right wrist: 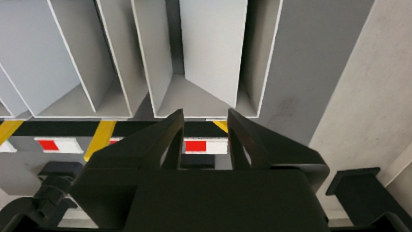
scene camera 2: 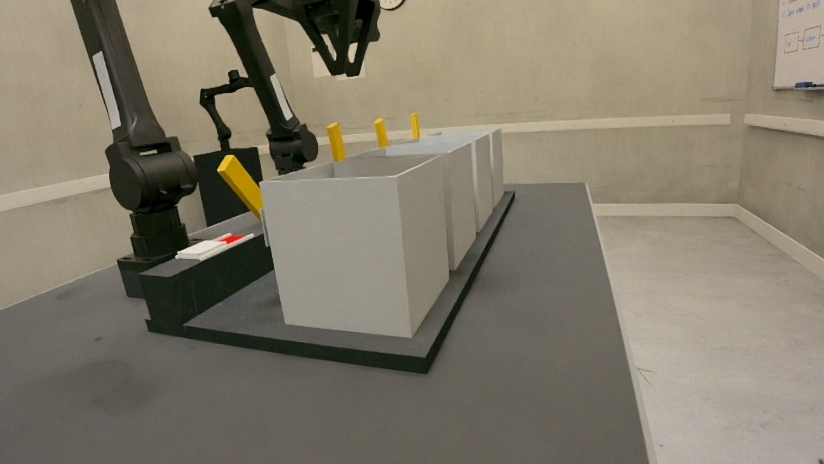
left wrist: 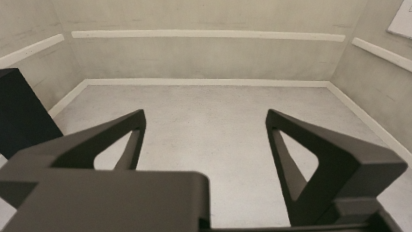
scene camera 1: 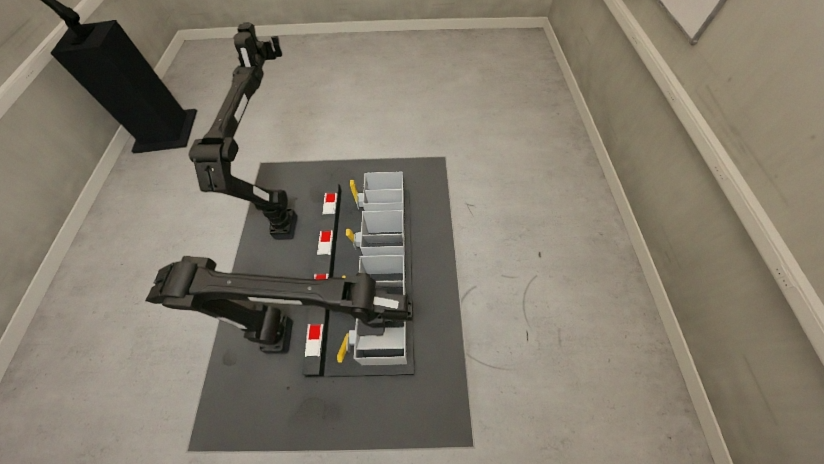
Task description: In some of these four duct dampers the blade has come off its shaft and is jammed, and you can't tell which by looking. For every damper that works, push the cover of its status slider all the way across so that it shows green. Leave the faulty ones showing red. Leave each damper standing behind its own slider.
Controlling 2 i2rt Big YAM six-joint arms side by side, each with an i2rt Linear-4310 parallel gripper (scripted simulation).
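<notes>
In the left wrist view I can see my left gripper (left wrist: 205,115). My right gripper is there for me in the right wrist view (right wrist: 205,115) and also in scene camera 2 (scene camera 2: 345,76), where I see a damper (scene camera 2: 369,255) as well. Scene camera 1 gives me a damper (scene camera 1: 375,184), a damper (scene camera 1: 372,221) and a damper (scene camera 1: 386,264).
</notes>
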